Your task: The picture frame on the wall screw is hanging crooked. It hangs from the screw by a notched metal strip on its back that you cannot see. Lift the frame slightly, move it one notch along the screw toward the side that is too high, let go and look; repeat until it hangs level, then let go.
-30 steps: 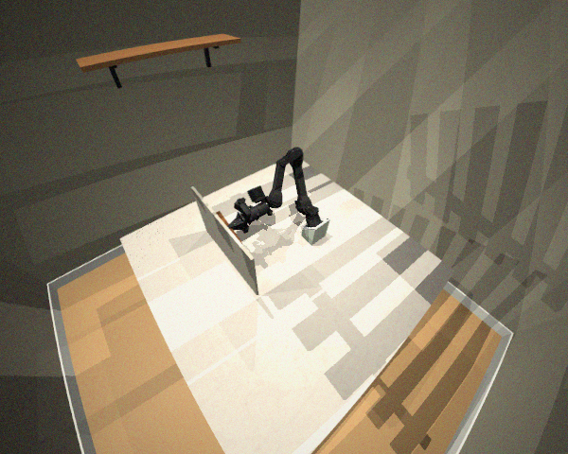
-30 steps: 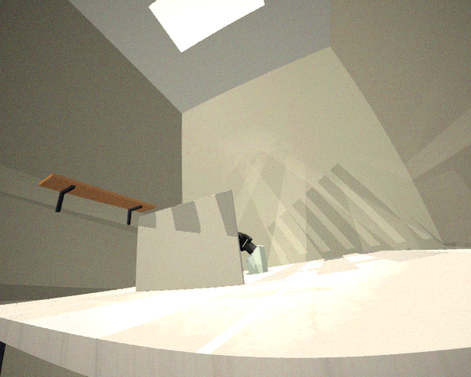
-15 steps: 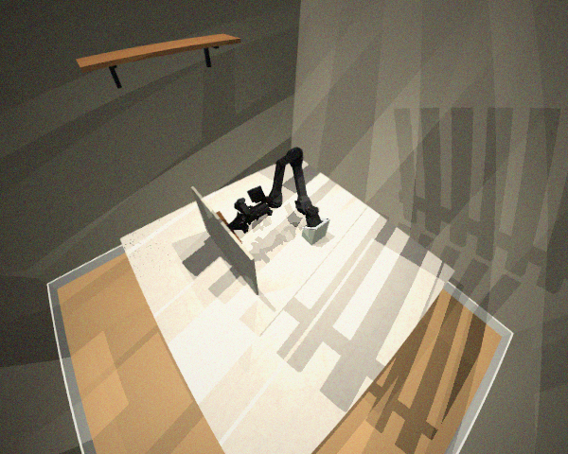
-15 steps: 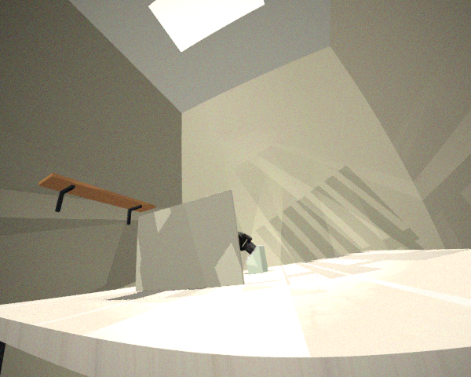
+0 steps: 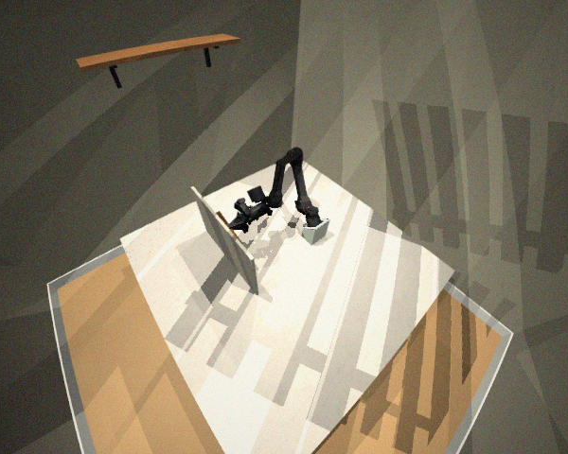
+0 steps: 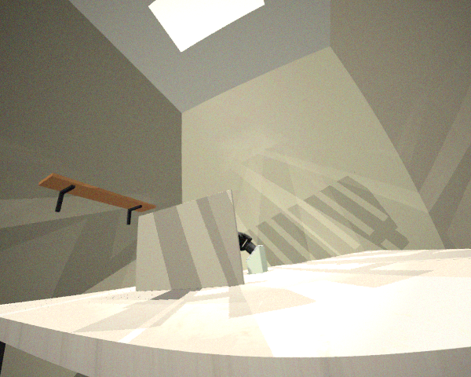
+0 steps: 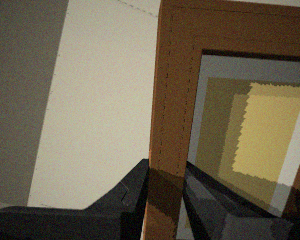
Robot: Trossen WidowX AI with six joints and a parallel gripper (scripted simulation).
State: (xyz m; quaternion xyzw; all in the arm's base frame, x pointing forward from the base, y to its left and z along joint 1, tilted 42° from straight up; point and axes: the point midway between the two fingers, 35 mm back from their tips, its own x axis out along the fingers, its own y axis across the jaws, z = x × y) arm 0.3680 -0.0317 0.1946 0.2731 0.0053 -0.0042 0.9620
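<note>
The wooden picture frame lies 5 cm below my gripper tip, 1 cm to the right of it and 1 cm ahead of it. The rest, counted from my gripper tip: upright wall panel 7 cm below, 2 cm ahead.
</note>
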